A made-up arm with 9 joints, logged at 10 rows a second.
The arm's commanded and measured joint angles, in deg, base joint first. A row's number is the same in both.
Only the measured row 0 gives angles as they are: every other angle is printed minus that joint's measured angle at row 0.
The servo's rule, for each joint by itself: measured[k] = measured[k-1] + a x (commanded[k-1-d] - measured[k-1]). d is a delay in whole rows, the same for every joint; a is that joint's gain. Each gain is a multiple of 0.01, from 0.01 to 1. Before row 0 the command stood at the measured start. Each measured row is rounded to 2 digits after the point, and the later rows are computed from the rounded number. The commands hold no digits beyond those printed.
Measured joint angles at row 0:
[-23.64 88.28 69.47 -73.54 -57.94 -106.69 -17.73 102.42 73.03]
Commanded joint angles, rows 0 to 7:
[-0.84 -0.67 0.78 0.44 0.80 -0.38 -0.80 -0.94 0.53]
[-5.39 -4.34 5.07 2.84 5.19 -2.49 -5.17 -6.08 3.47]
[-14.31 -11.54 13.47 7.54 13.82 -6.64 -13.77 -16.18 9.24]
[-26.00 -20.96 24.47 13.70 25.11 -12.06 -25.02 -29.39 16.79]
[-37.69 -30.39 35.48 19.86 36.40 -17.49 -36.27 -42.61 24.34]
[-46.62 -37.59 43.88 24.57 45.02 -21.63 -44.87 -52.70 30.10]
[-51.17 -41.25 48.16 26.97 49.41 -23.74 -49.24 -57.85 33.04]
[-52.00 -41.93 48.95 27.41 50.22 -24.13 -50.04 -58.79 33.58]
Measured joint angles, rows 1 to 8:
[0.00 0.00 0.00 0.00 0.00 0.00 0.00 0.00 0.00]
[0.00 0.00 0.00 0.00 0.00 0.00 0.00 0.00 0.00]
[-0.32 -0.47 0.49 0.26 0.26 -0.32 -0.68 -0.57 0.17]
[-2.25 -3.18 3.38 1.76 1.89 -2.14 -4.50 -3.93 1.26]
[-6.83 -9.03 9.74 5.11 5.83 -5.92 -12.38 -11.40 3.89]
[-14.11 -17.38 19.02 10.09 12.19 -11.08 -23.12 -22.37 8.15]
[-23.07 -26.49 29.39 15.76 20.18 -16.46 -34.30 -34.72 13.49]
[-32.02 -34.26 38.52 20.87 28.38 -20.80 -43.28 -45.69 18.97]
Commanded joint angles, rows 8 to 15:
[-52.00 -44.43 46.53 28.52 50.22 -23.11 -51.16 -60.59 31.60]
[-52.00 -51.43 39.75 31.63 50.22 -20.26 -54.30 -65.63 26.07]
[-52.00 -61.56 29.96 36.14 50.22 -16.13 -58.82 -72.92 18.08]
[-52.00 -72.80 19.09 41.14 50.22 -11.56 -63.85 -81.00 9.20]
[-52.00 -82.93 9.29 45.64 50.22 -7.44 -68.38 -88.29 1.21]
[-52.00 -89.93 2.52 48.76 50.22 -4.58 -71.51 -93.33 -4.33]
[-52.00 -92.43 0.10 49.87 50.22 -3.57 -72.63 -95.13 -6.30]
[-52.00 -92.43 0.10 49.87 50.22 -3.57 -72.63 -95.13 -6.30]
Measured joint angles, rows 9 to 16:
[-39.30 -39.15 44.59 24.41 35.32 -23.27 -48.35 -53.11 23.61]
[-44.13 -41.10 47.34 26.15 40.24 -23.99 -49.79 -56.57 26.90]
[-47.12 -43.43 46.83 27.52 43.53 -23.25 -50.95 -59.02 28.45]
[-48.97 -49.03 42.37 29.90 45.74 -20.74 -53.80 -63.05 27.66]
[-50.12 -57.80 34.55 33.52 47.22 -16.87 -58.07 -69.07 24.50]
[-50.83 -68.30 24.81 37.94 48.21 -12.41 -62.98 -76.35 19.45]
[-51.27 -78.54 15.03 42.41 48.87 -8.24 -67.57 -83.63 13.43]
[-51.55 -86.51 7.15 46.09 49.32 -5.17 -70.92 -89.55 7.57]

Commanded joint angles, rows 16 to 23:
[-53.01 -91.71 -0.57 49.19 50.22 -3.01 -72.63 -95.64 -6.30]
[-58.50 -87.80 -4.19 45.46 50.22 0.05 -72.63 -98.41 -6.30]
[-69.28 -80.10 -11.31 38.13 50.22 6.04 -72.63 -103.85 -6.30]
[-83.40 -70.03 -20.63 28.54 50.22 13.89 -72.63 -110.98 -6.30]
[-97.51 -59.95 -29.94 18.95 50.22 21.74 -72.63 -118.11 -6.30]
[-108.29 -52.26 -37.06 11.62 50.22 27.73 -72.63 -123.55 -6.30]
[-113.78 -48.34 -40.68 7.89 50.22 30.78 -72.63 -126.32 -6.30]
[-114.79 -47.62 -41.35 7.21 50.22 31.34 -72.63 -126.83 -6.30]
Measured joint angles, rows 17 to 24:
[-51.72 -90.65 2.71 48.28 49.62 -3.83 -72.37 -92.95 2.99]
[-51.83 -91.90 1.07 49.20 49.82 -3.61 -72.59 -94.28 -0.08]
[-52.28 -91.77 0.04 49.19 49.95 -3.11 -72.62 -95.11 -2.13]
[-54.64 -88.99 -2.62 47.03 50.04 -0.46 -72.63 -97.12 -3.51]
[-60.20 -82.77 -8.09 41.87 50.10 5.00 -72.63 -101.23 -4.43]
[-69.02 -73.85 -15.99 34.14 50.14 12.47 -72.63 -107.18 -5.05]
[-79.85 -64.12 -24.78 25.33 50.17 20.26 -72.63 -113.85 -5.46]
[-90.66 -55.82 -32.52 17.38 50.19 26.53 -72.63 -119.77 -5.74]

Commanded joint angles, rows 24 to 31:
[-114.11 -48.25 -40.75 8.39 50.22 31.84 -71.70 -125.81 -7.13]
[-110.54 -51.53 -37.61 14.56 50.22 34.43 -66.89 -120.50 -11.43]
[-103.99 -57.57 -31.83 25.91 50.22 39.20 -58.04 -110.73 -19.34]
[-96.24 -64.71 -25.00 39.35 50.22 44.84 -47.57 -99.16 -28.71]
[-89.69 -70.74 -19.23 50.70 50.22 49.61 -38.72 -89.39 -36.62]
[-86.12 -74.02 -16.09 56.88 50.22 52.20 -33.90 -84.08 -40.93]
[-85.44 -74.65 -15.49 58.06 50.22 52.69 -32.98 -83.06 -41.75]
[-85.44 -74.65 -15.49 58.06 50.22 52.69 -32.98 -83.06 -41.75]
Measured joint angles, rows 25 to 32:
[-99.45 -50.58 -37.66 11.88 50.20 30.10 -72.63 -123.77 -5.92]
[-105.28 -48.51 -39.98 9.17 50.21 31.14 -72.63 -125.64 -6.05]
[-108.64 -48.33 -40.47 8.72 50.21 31.73 -71.84 -125.74 -6.41]
[-109.36 -50.57 -38.67 12.11 50.21 34.00 -67.63 -122.54 -8.07]
[-107.32 -55.47 -34.36 20.11 50.21 38.37 -59.48 -115.34 -11.79]
[-103.11 -61.94 -28.46 31.27 50.21 43.80 -49.36 -105.47 -17.37]
[-98.01 -68.10 -22.65 42.54 50.21 48.68 -40.32 -95.66 -23.72]
[-93.49 -72.24 -18.52 50.86 50.21 51.64 -34.86 -88.60 -29.40]

